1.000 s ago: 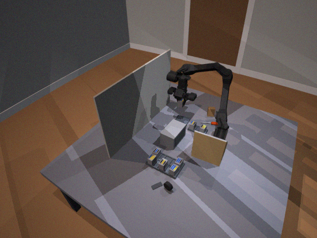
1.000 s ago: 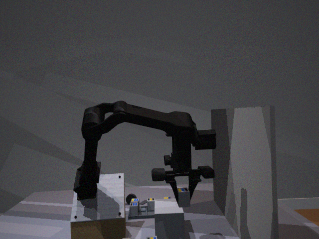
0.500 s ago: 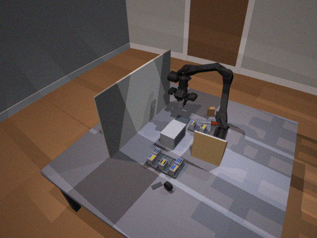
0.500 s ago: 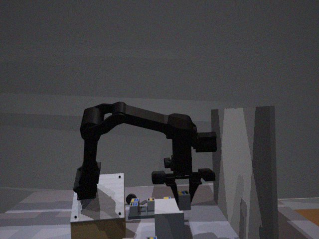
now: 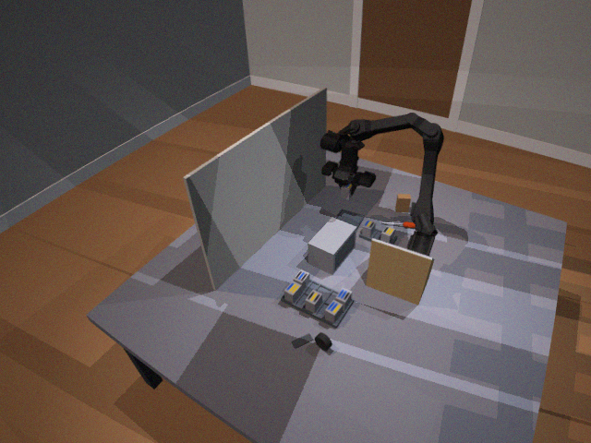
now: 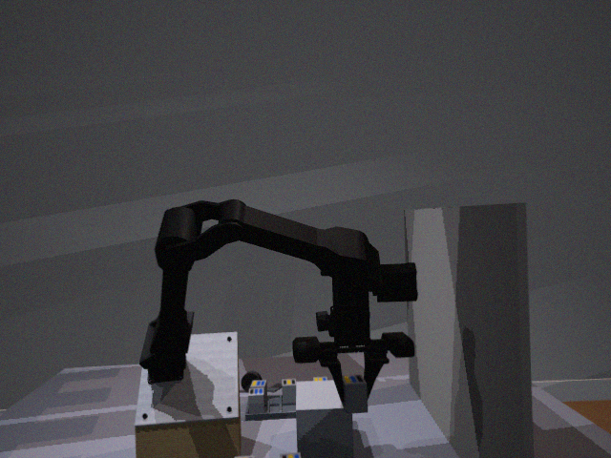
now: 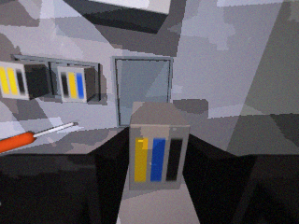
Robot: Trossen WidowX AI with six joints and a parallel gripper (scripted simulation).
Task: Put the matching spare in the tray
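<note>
My gripper tip is 14 cm above the flat dark tray. Also, from my gripper tip: tall grey panel: 22 cm ahead, 15 cm to the left, 8 cm above; then mounted unit: 2 cm behind, 19 cm to the left, 10 cm below; then small brown box: 18 cm behind, 18 cm to the right, 11 cm below.
</note>
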